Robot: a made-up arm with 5 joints.
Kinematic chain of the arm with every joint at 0, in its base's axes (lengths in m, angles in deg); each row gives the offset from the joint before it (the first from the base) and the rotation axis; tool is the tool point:
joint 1: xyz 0 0 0.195 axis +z
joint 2: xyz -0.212 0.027 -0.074 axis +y
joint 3: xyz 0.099 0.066 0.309 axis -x
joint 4: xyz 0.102 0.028 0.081 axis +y
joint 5: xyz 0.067 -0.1 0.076 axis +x
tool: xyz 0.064 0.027 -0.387
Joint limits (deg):
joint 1: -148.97..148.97
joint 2: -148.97..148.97
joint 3: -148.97..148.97
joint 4: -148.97..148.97
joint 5: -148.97..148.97
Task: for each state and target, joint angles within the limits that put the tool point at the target. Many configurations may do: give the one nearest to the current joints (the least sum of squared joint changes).
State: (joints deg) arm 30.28 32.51 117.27 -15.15 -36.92
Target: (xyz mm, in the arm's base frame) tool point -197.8 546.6 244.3
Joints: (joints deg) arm 70.33 42.99 144.60 -25.70 -51.92
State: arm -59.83 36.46 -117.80 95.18 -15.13
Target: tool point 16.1 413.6 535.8
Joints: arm -63.65 -18.58 -132.12 64.28 10.92
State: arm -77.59 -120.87 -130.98 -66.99 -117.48
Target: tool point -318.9 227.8 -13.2
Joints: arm -87.75 -115.04 -79.77 -66.89 -148.97
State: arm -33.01 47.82 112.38 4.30 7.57
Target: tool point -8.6 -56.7 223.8
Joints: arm -32.15 1.64 79.27 23.14 34.40
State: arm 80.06 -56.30 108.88 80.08 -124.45
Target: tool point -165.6 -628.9 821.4
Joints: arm 85.52 -51.46 99.08 90.15 -94.67
